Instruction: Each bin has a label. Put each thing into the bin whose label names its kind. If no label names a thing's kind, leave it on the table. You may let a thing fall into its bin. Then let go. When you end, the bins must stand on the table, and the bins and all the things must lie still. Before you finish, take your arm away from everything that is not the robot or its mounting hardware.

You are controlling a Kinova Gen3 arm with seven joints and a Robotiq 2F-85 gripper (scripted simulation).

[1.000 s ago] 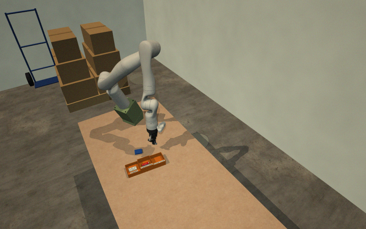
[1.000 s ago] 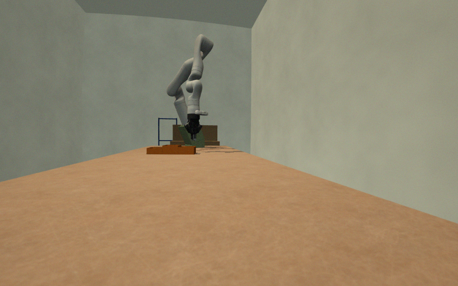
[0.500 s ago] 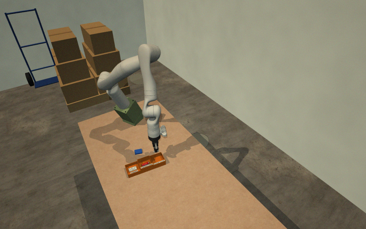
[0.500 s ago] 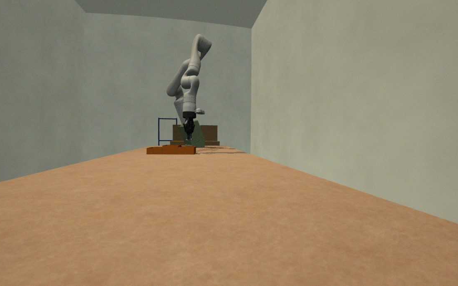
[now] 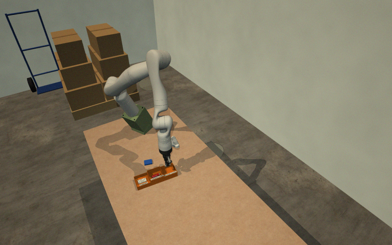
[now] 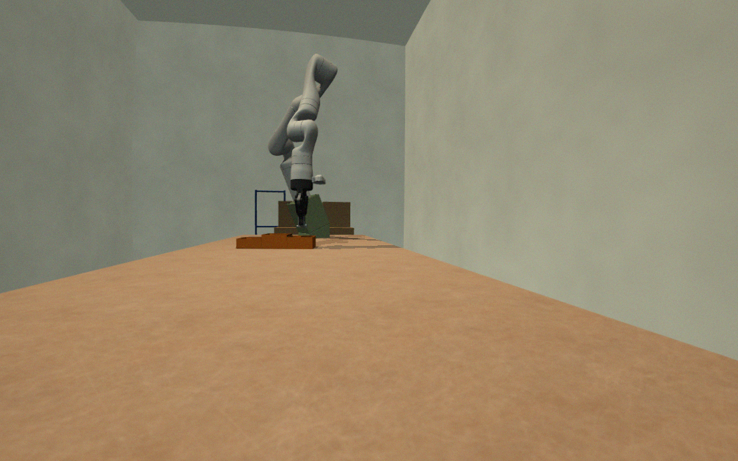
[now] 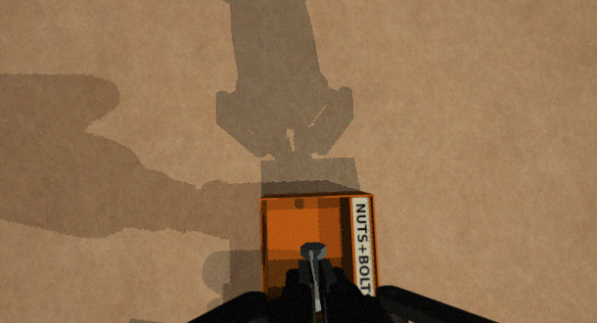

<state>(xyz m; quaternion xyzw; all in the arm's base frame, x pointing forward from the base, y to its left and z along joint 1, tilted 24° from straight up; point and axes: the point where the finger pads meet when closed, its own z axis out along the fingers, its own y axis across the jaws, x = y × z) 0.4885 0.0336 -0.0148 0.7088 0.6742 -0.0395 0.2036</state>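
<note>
Now: hand 80 mm to the left of the joined orange bins and 70 mm above it. Also, from my hand: thin blue stick-like thing 80 mm to the right, 80 mm below; grey bolt 10 mm to the left, 10 mm below; red battery 10 mm behind, 80 mm to the right, 80 mm below.
</note>
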